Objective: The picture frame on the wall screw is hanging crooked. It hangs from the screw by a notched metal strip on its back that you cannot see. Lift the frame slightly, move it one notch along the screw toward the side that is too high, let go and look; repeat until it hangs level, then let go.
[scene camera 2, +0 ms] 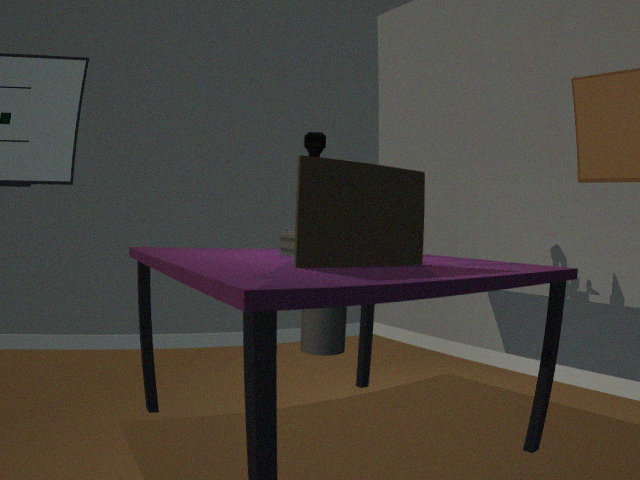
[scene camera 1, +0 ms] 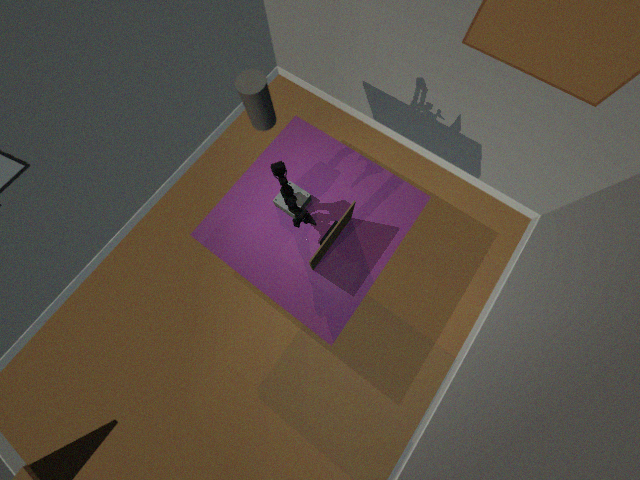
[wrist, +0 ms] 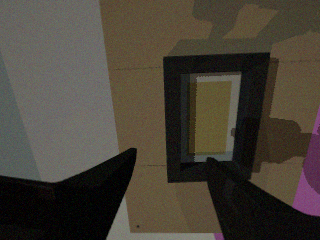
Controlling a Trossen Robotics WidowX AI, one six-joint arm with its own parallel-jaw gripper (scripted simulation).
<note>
The pictures show: my gripper, a picture frame and a wall board.
</note>
